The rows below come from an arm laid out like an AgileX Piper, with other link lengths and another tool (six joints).
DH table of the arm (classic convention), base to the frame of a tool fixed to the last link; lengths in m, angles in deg. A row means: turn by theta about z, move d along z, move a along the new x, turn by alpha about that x. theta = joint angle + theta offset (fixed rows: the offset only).
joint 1: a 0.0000; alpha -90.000; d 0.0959; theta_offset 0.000
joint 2: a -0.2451; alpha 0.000; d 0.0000; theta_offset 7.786
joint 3: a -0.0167; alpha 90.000; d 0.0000; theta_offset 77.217
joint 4: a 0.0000; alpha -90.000; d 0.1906; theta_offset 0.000
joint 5: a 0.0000; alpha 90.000; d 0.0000; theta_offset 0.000
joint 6: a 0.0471; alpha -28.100; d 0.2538; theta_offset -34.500
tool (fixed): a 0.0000; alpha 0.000; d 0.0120; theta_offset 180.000
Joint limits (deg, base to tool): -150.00..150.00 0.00..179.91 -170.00..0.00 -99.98..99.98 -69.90..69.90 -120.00..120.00
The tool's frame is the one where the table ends.
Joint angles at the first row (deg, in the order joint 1, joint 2, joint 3, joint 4, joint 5, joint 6):
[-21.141 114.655 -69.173 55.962 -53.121 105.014]
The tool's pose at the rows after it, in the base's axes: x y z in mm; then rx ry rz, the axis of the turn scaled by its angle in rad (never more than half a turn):
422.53 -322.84 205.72 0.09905 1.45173 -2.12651
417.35 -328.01 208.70 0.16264 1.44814 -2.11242
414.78 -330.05 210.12 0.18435 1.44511 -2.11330
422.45 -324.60 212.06 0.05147 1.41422 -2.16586
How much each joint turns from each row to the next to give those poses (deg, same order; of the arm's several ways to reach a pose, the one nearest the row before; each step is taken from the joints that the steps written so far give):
[-0.001 -0.001 0.001 0.225 -1.478 1.389]
[-0.527 0.002 -0.002 0.121 -0.381 2.593]
[-0.127 -0.002 0.001 0.223 -0.397 0.628]
[-0.001 0.000 0.001 -2.454 -0.118 -4.567]

